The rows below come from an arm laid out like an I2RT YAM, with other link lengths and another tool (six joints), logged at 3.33 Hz.
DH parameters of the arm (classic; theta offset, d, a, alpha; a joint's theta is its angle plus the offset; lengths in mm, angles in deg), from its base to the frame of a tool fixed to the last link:
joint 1: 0 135.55 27.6 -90
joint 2: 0 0 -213.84 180
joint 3: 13.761 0 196.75 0
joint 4: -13.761 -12.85 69.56 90
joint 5: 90 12.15 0 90
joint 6: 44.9 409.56 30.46 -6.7
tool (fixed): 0 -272.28 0 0
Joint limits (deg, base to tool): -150..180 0..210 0..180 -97..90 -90..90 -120..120
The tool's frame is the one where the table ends.
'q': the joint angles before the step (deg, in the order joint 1, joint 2, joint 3, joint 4, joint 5, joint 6). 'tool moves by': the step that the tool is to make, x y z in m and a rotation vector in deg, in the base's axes. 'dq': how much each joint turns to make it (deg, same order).
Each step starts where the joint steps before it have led.
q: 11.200, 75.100, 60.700, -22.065, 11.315, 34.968
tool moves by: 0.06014, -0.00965, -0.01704, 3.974, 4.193, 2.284
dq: -6.766, 17.518, 14.202, -0.082, -9.898, -2.051
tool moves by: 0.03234, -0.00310, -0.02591, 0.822, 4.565, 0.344
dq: -1.500, 12.289, 9.982, -2.194, -2.114, -0.410
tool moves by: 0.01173, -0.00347, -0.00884, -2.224, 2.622, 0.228
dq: -0.033, 5.476, 5.987, -3.245, 1.313, -1.644
